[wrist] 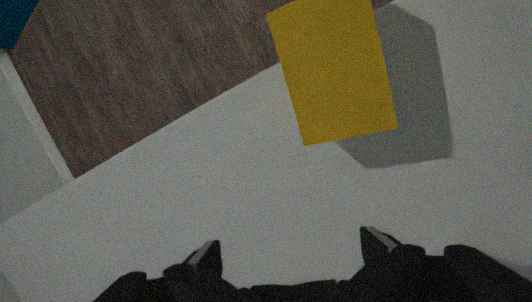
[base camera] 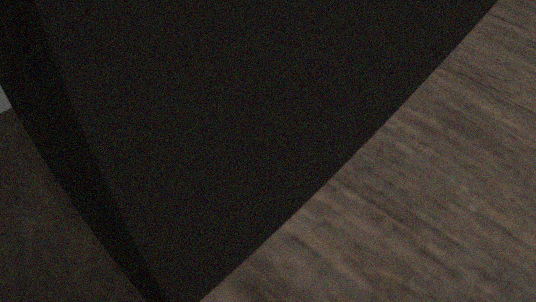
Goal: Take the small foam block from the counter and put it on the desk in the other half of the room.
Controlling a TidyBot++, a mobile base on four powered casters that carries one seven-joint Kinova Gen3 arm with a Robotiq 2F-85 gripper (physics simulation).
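Places are measured from the arm's base along level axes (x back, y right, z up), in millimetres.
Pixels of known places: gripper, fingertip midpoint: (wrist: 290,249).
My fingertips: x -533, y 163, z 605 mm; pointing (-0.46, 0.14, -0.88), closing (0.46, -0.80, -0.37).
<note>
Behind a point stands the place of what it marks.
The foam block (wrist: 335,75) @(x -437, y 191, z 559 mm), a yellow box shape, is in the upper middle of the wrist view. It is on a white surface (wrist: 190,180) @(x -616, y 293, z 514 mm), close to the surface's edge, with its shadow to the right; its top end is cut off by the frame. I cannot tell from these views whether this surface is the counter or the desk. My gripper (wrist: 290,249) @(x -533, y 163, z 605 mm) is open and empty at the bottom of the wrist view. The block is apart from the fingers, beyond them and somewhat to the right. The block and gripper do not show in the base camera view.
Brown wood floor (wrist: 135,90) @(x -1113, y 1367, z -396 mm) (base camera: 425,200) @(x -366, y 240, z -396 mm) shows past the white surface's edge and at the right of the base camera view. A pale panel (wrist: 25,145) @(x -2017, y 2325, z -191 mm) and a dark blue object (wrist: 15,20) @(x -1077, y 2573, z -318 mm) are at the left. A large black surface (base camera: 225,125) @(x -186, y -13, z -125 mm) fills much of the base camera view.
</note>
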